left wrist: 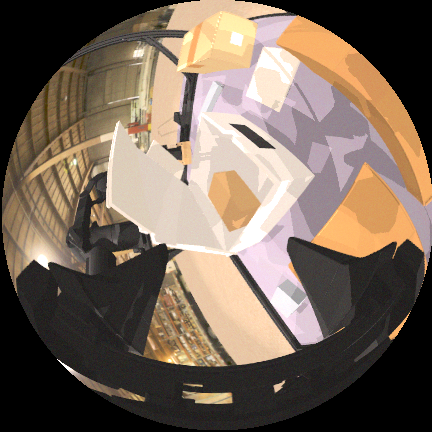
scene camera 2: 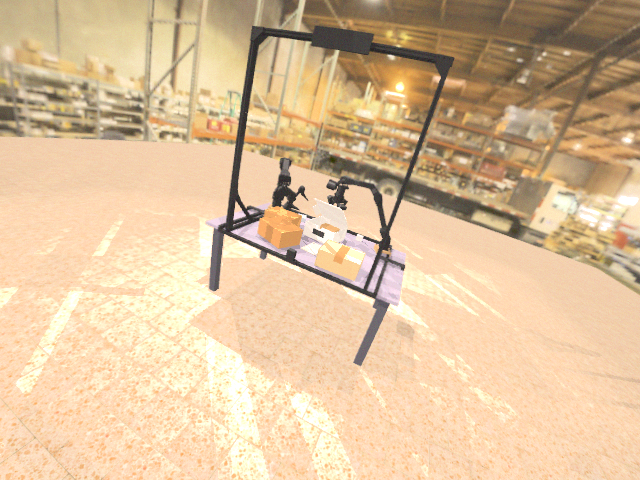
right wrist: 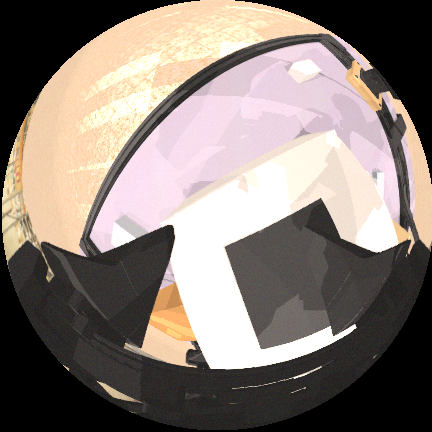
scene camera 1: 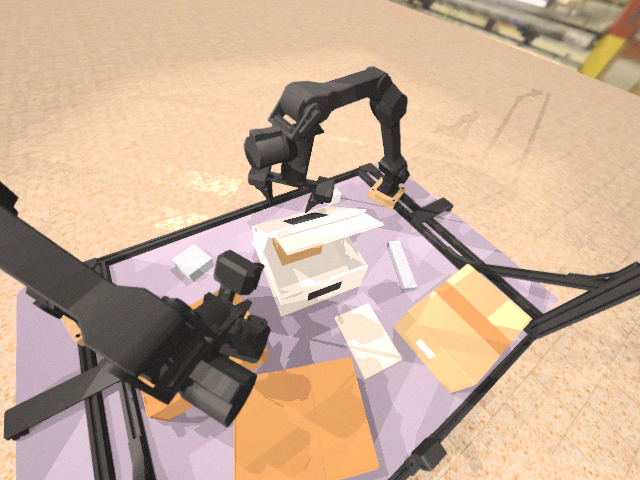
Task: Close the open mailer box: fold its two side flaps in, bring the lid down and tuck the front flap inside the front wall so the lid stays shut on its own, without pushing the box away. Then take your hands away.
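Places are measured from the left arm's base along level axes (x ahead, y left, z up), in centimetres.
Pixels of known places: left gripper, between the fingertips: (left wrist: 228, 247) (scene camera 2: 304, 205) (scene camera 1: 256, 283); right gripper, between the fingertips: (right wrist: 241, 232) (scene camera 1: 288, 207); left arm's base, origin of its link: (scene camera 2: 275, 206); right arm's base, origin of its link: (left wrist: 179, 152) (scene camera 2: 383, 248) (scene camera 1: 388, 189).
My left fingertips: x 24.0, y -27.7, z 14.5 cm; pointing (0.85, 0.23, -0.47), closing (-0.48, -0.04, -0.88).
Note:
Ahead of a thing's pixels: the offset from my left fingertips to its middle.
The white mailer box @[dx +18.6, dy +3.2, dz -14.2 cm] (scene camera 1: 323, 297) (scene camera 2: 313, 227) (left wrist: 295, 187) is open, with an orange-brown block @[dx +21.3, dy +9.2, dz -15.8 cm] (scene camera 1: 297, 254) (left wrist: 234, 197) inside. Its lid (scene camera 1: 330, 229) (scene camera 2: 330, 214) (left wrist: 145, 195) (right wrist: 200, 280) stands raised at the back. I cannot clearly tell how the side flaps lie. My left gripper (scene camera 1: 253, 299) (scene camera 2: 301, 201) (left wrist: 228, 247) is open and empty, above the table at the left of the box in scene camera 1. My right gripper (scene camera 1: 289, 205) (scene camera 2: 338, 204) (right wrist: 241, 232) is open and empty behind the raised lid; the lid's dark-labelled outer face shows beyond its fingers.
Orange boxes @[dx -9.0, dy -20.4, dz -14.1 cm] (scene camera 1: 310, 418) (scene camera 2: 280, 232) stand front left. A taped tan box @[dx +29.9, dy -35.7, dz -14.1 cm] (scene camera 1: 454, 335) (scene camera 2: 338, 263) (left wrist: 220, 45) stands front right. A white card @[dx +13.9, dy -20.9, dz -18.9 cm] (scene camera 1: 368, 338) (left wrist: 272, 75), a pale bar @[dx +38.1, dy -16.5, dz -18.2 cm] (scene camera 1: 401, 266) and a pale block @[dx -1.9, dy +24.7, dz -17.3 cm] (scene camera 1: 192, 261) (left wrist: 289, 298) lie around the mailer. Black rails edge the table.

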